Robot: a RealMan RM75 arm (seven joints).
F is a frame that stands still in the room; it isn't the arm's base.
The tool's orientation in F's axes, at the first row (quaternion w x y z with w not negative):
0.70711, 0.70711, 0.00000, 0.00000
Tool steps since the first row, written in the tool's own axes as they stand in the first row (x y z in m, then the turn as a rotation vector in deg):
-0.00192, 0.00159, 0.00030, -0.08, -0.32, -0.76
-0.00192, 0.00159, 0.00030, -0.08, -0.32, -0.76
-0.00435, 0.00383, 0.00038, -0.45, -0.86, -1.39
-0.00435, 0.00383, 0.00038, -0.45, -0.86, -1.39
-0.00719, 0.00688, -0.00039, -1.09, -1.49, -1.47
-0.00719, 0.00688, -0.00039, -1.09, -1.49, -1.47
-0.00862, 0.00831, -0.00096, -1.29, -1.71, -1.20
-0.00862, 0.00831, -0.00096, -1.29, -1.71, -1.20
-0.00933, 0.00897, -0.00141, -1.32, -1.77, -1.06
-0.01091, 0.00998, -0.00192, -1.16, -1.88, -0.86
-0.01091, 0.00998, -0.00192, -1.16, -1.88, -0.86
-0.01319, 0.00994, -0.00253, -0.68, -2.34, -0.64
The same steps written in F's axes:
-0.00192, -0.00030, 0.00159, -0.08, 0.76, -0.32
-0.00192, -0.00030, 0.00159, -0.08, 0.76, -0.32
-0.00435, -0.00038, 0.00383, -0.45, 1.39, -0.86
-0.00435, -0.00038, 0.00383, -0.45, 1.39, -0.86
-0.00719, 0.00039, 0.00688, -1.09, 1.47, -1.49
-0.00719, 0.00039, 0.00688, -1.09, 1.47, -1.49
-0.00862, 0.00096, 0.00831, -1.29, 1.20, -1.71
-0.00862, 0.00096, 0.00831, -1.29, 1.20, -1.71
-0.00933, 0.00141, 0.00897, -1.32, 1.06, -1.77
-0.01091, 0.00192, 0.00998, -1.16, 0.86, -1.88
-0.01091, 0.00192, 0.00998, -1.16, 0.86, -1.88
-0.01319, 0.00253, 0.00994, -0.68, 0.64, -2.34

